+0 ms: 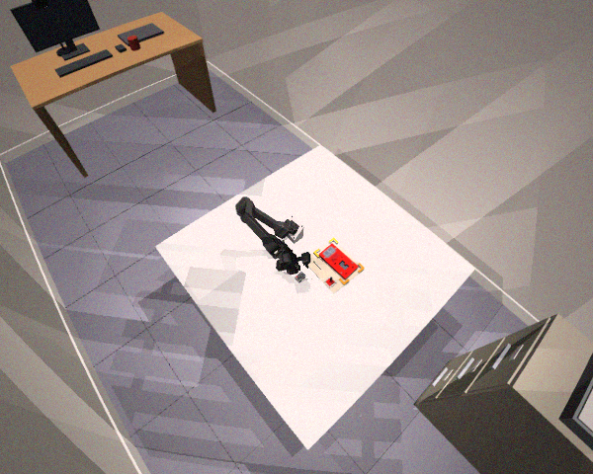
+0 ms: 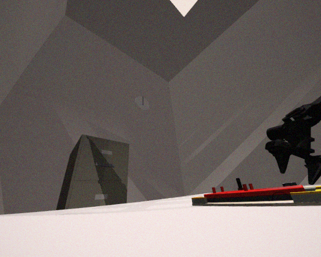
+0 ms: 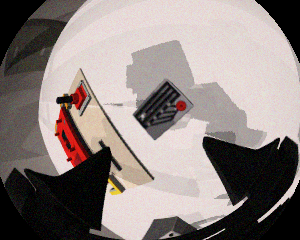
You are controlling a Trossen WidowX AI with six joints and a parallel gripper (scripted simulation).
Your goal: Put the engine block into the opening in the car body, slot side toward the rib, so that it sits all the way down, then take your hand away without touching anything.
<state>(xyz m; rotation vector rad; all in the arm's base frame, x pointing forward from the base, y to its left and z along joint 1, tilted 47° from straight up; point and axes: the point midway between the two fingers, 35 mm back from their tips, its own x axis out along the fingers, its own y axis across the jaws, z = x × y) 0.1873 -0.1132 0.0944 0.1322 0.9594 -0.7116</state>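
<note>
My gripper tip is now 30 mm short of the engine block, 30 mm above it and 20 mm to the left of it.
</note>
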